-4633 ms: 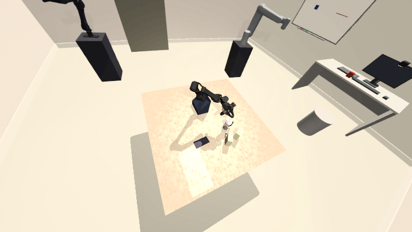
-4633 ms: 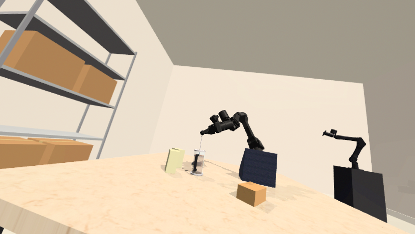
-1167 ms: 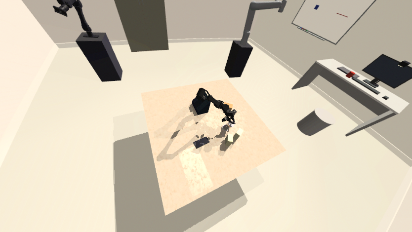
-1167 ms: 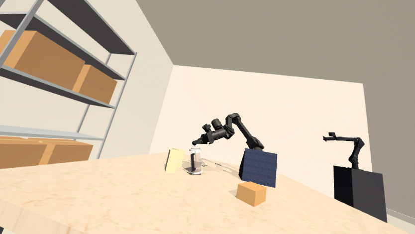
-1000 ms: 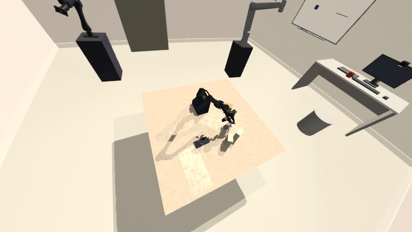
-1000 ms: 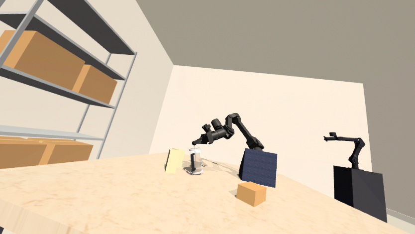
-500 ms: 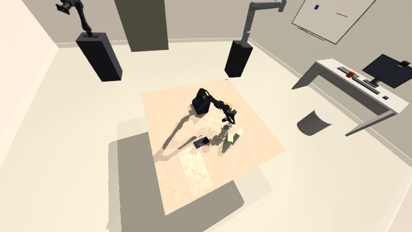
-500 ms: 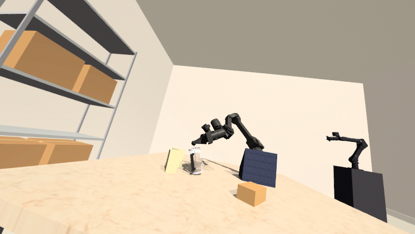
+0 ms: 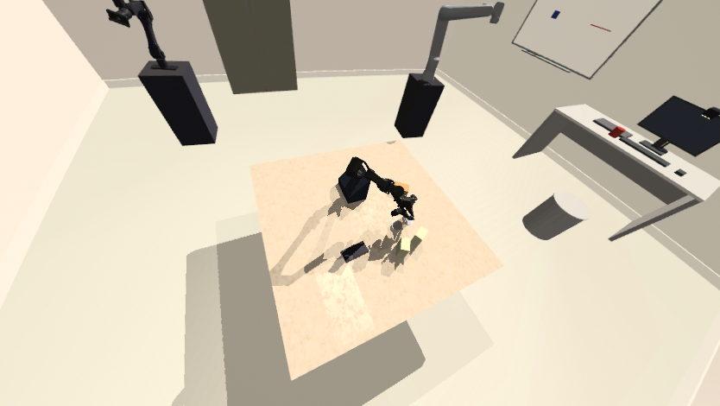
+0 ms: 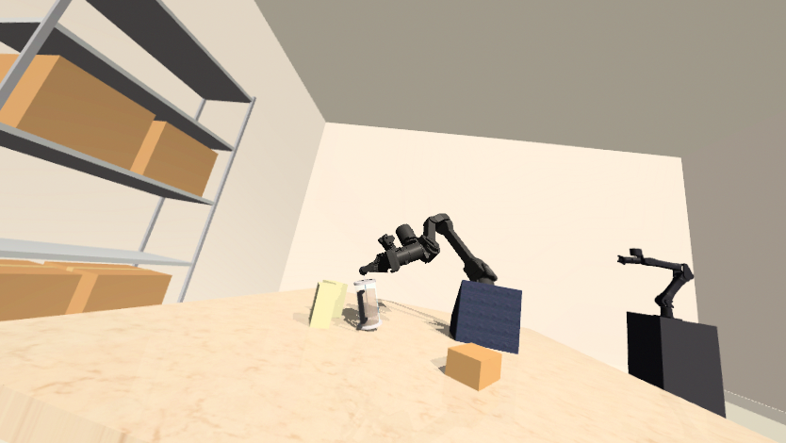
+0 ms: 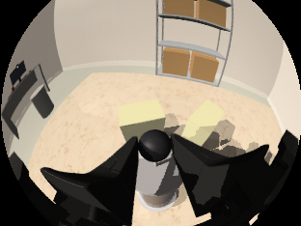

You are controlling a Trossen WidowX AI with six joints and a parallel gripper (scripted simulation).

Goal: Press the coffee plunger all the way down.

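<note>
Right now my gripper tip is 80 mm above the glass coffee press and 30 mm past it.
</note>
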